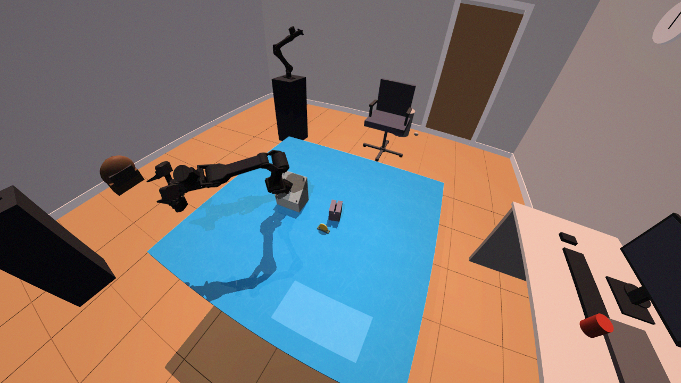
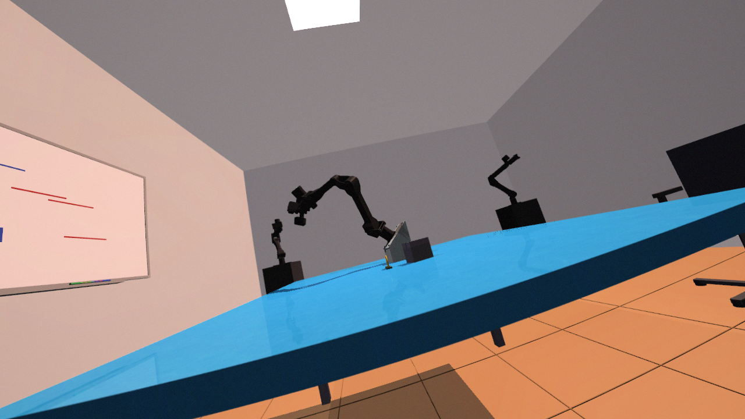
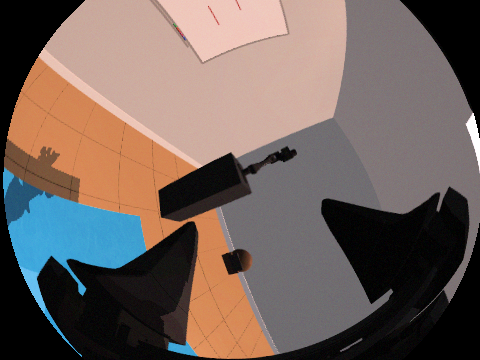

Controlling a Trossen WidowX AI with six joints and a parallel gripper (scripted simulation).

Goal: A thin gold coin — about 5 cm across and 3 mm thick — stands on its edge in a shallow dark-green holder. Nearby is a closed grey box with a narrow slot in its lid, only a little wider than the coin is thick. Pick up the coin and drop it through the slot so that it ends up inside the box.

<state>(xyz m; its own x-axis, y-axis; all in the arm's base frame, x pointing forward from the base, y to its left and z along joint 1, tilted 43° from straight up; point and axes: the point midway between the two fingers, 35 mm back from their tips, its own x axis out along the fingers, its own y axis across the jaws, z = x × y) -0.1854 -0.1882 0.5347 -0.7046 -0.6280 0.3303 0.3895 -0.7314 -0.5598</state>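
My gripper tip is 460 mm to the right of the thin gold coin, 460 mm short of it and 380 mm above it.
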